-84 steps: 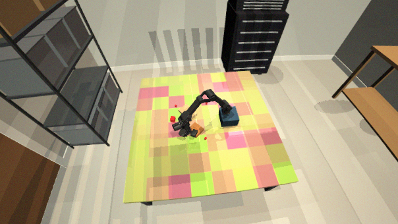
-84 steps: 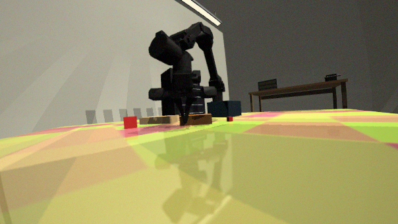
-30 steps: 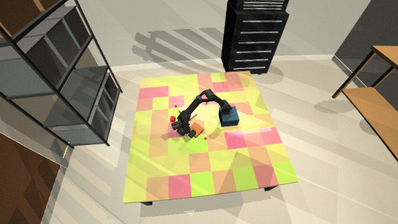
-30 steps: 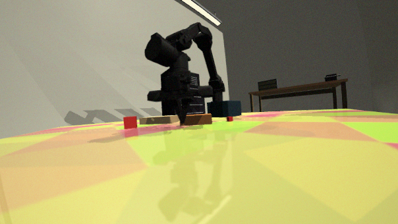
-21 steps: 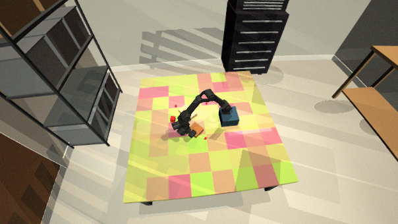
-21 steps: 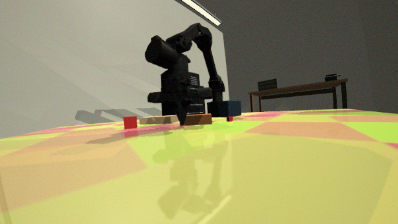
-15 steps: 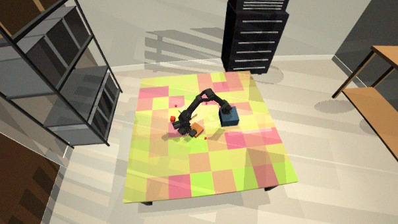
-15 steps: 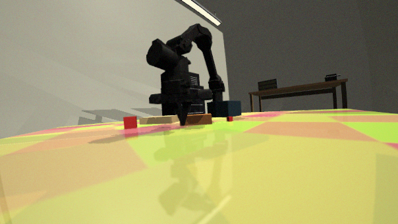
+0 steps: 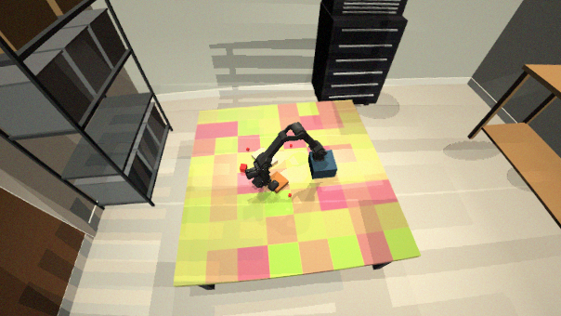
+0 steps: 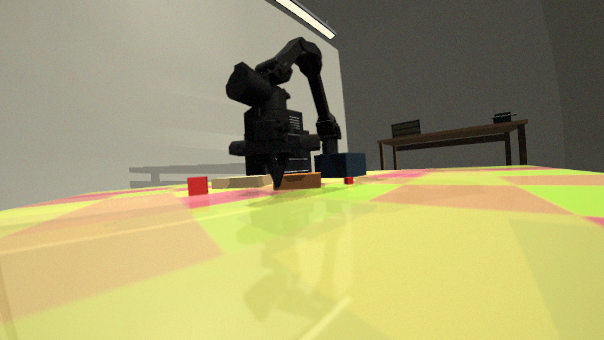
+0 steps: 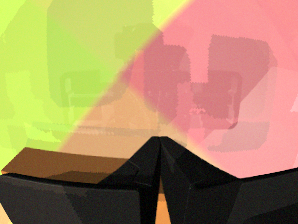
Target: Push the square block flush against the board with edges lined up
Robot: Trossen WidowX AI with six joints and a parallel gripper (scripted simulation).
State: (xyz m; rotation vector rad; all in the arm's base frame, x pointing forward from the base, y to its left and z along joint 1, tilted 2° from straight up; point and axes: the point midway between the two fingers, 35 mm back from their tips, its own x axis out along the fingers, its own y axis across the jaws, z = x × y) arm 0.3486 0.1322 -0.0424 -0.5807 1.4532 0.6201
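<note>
My gripper tip is 70 mm past the orange square block, 20 mm to the left of it and 10 mm below it. Round my gripper tip: tan board 10 mm behind, 210 mm to the right, 10 mm above; red cube 130 mm ahead, 140 mm to the right, 10 mm above.
</note>
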